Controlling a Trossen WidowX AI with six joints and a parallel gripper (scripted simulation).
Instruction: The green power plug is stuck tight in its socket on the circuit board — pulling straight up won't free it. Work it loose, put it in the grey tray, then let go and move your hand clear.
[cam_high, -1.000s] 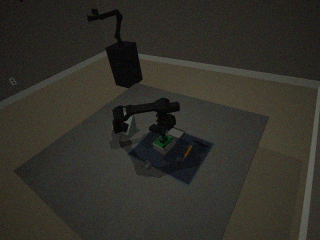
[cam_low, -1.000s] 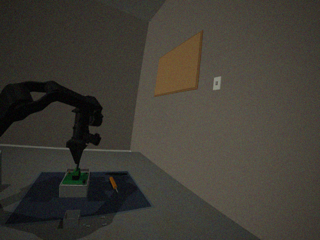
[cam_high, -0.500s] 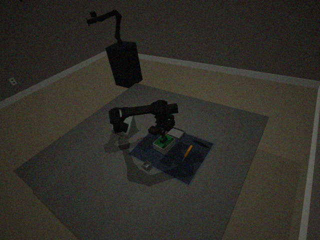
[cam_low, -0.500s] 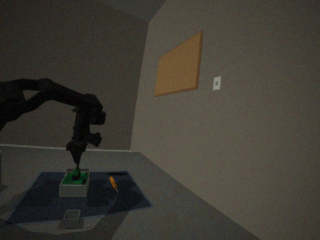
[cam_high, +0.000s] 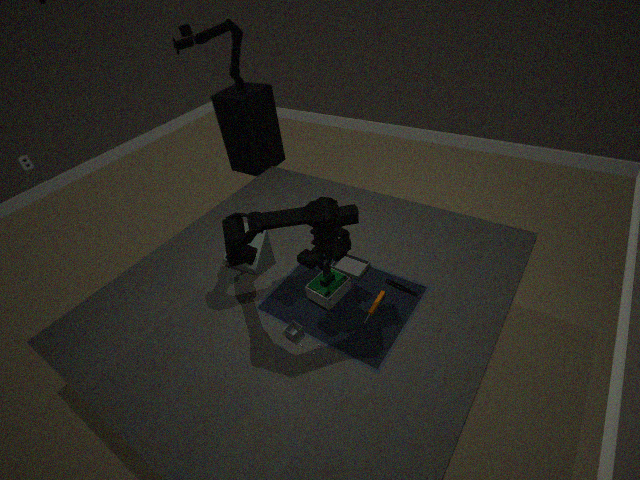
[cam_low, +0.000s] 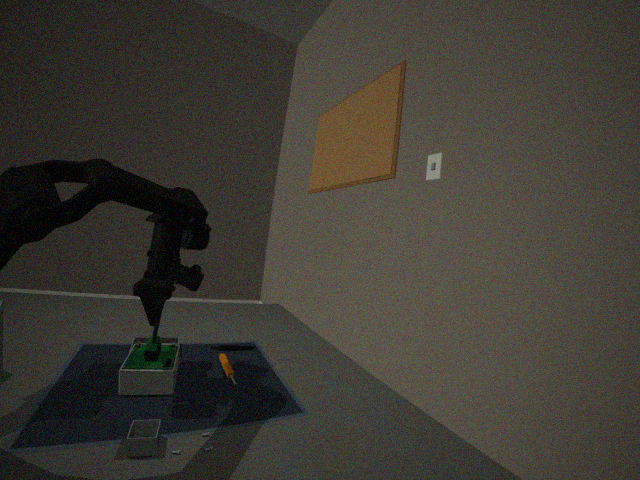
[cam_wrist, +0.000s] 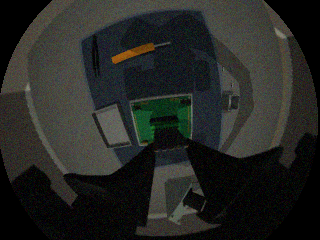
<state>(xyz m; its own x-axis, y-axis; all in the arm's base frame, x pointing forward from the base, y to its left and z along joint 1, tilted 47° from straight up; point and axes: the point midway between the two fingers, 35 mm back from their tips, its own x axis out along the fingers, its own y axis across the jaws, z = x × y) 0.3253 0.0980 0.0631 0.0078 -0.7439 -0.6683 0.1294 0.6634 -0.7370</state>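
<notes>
Now: gripper tip 40 mm above the green power plug. Round my gripper tip: blue mat 50 mm ahead, 120 mm below.
</notes>
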